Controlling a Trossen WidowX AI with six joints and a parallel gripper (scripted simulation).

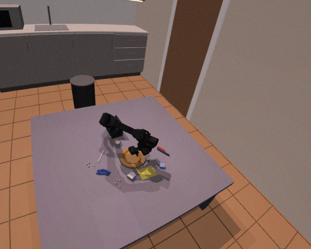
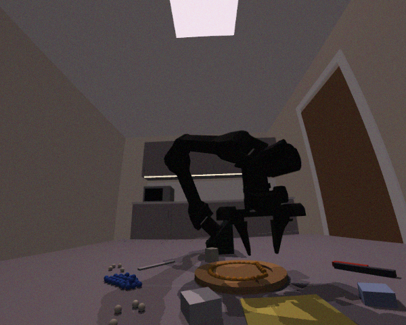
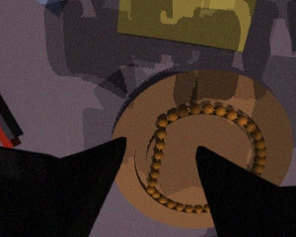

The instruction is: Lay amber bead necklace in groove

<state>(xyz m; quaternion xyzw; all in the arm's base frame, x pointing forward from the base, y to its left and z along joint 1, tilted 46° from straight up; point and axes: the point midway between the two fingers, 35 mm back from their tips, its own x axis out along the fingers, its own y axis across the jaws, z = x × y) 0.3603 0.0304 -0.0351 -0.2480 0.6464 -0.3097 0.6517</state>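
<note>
My gripper tip is 4 cm to the left of the round wooden bead board, 4 cm past it and 4 cm above it. The rest, counted from my gripper tip: blue block (14 cm ahead, 11 cm to the left, 4 cm below); grey block (14 cm to the right, 11 cm ahead, 4 cm below); yellow pad (13 cm ahead, 5 cm below, 2 cm to the right).
</note>
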